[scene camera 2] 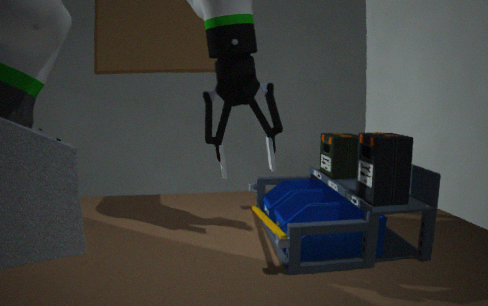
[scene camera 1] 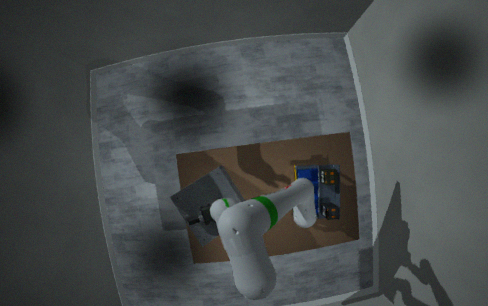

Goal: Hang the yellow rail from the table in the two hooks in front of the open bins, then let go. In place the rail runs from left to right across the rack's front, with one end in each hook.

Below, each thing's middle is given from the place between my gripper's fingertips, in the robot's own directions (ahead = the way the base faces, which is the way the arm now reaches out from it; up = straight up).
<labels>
Now: hand 26 cm short of the green box (scene camera 2: 338, 151), 6 cm to the right of it and 1 cm below it.
</labels>
